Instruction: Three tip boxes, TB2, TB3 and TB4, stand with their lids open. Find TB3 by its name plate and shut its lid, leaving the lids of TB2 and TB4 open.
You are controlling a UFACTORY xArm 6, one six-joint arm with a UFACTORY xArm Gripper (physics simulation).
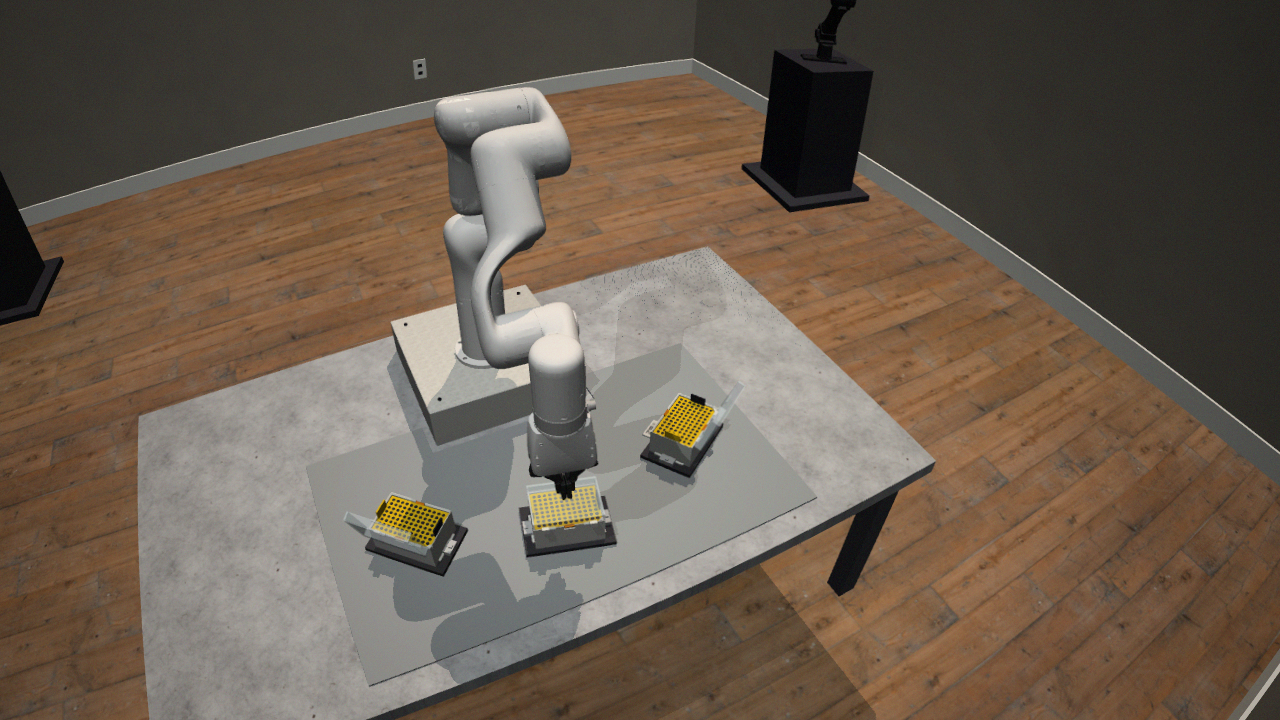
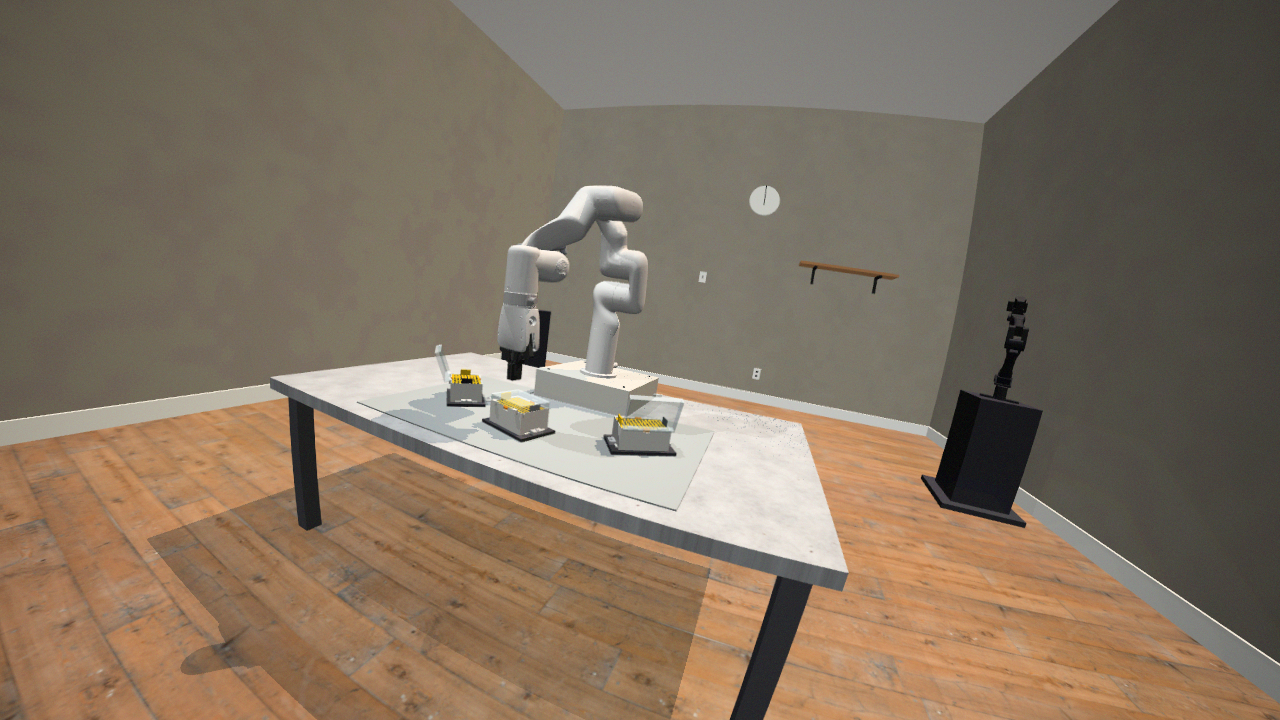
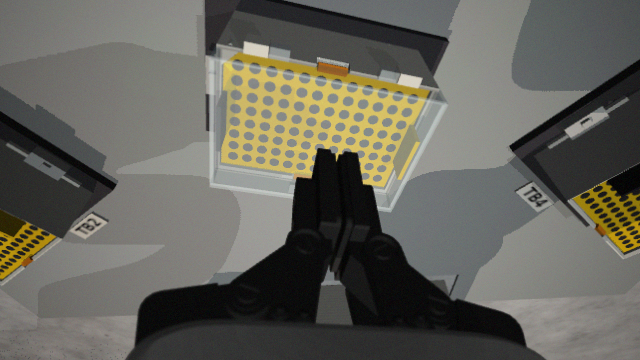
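Seen in the pictures: gripper, fingertip midpoint: (image 1: 565,492) (image 2: 514,379) (image 3: 330,176); arm's base, link origin: (image 2: 598,373).
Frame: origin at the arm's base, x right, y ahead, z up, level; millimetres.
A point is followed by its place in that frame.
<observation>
The middle box (image 1: 572,537) {y 466, x -35, z -55 mm} (image 2: 517,420) {y 473, x -79, z -40 mm} (image 3: 300,45) {y 468, x -50, z -39 mm} is TB3 by elimination; its name plate is not readable. Its clear lid (image 3: 214,150) {y 420, x -97, z -3 mm} (image 2: 534,400) {y 413, x -75, z -3 mm} lies down over the yellow rack and looks shut. TB4 (image 1: 411,522) (image 2: 465,392) {y 408, x 177, z -45 mm} (image 3: 560,160) {y 383, x 158, z -54 mm} has its lid (image 1: 358,522) {y 417, x 300, z 62 mm} (image 2: 440,362) {y 464, x 220, z 36 mm} open. TB2 (image 1: 684,422) (image 2: 640,437) {y 344, x -330, z -41 mm} (image 3: 30,185) {y 341, x -266, z -49 mm} has its lid (image 1: 731,404) {y 369, x -367, z 61 mm} (image 2: 666,410) {y 350, x -384, z 38 mm} open. The TB2 plate (image 3: 89,225) {y 254, x -267, z -79 mm} and TB4 plate (image 3: 535,196) {y 318, x 182, z -79 mm} are legible. My gripper (image 1: 564,495) {y 445, x -34, z 43 mm} (image 2: 513,376) {y 445, x -34, z 43 mm} (image 3: 330,176) {y 445, x -34, z 43 mm} is shut and empty, raised above the base-side part of TB3.
The boxes stand on a grey mat (image 1: 358,617) {y 497, x 350, z -81 mm} (image 2: 617,474) {y 470, x -345, z -81 mm} on the table (image 1: 214,573) {y 336, x 606, z -83 mm} (image 2: 742,501) {y 409, x -587, z -84 mm}. The arm's square base block (image 1: 478,416) {y 144, x 51, z -41 mm} (image 2: 581,386) {y 134, x -25, z -20 mm} stands behind the mat. Open lids tilt outward at both outer boxes.
</observation>
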